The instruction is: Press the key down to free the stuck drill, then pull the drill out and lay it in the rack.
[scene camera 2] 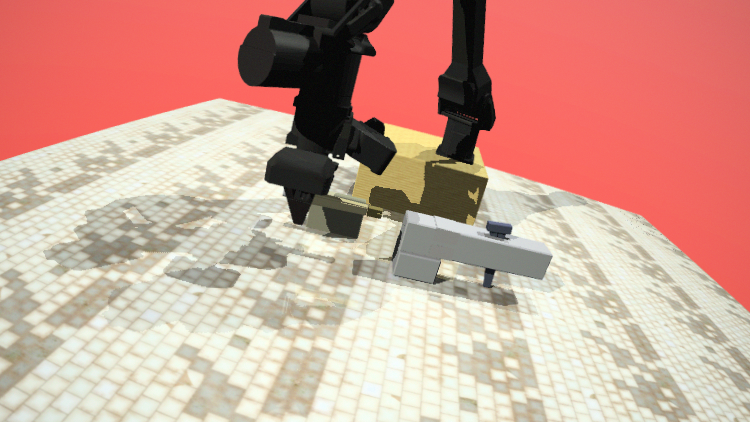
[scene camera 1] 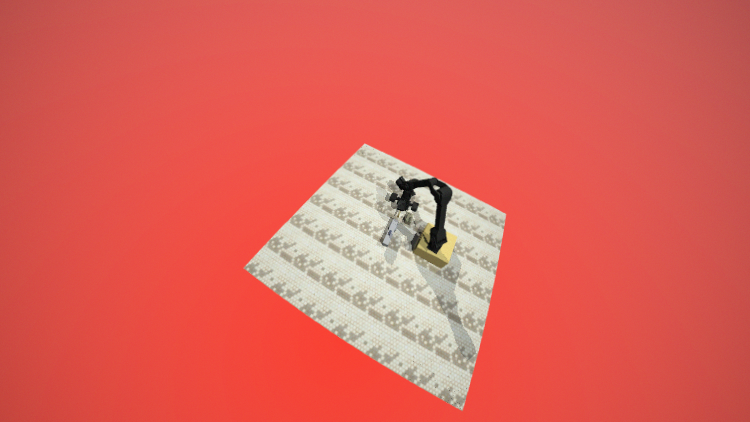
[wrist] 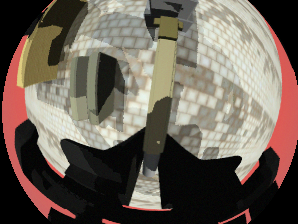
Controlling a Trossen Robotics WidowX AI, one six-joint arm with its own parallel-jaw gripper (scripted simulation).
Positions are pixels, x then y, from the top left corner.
Scene:
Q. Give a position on a rack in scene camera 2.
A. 335, 221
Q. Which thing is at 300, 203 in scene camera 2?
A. My gripper.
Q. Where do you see a drill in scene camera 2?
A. At 328, 201

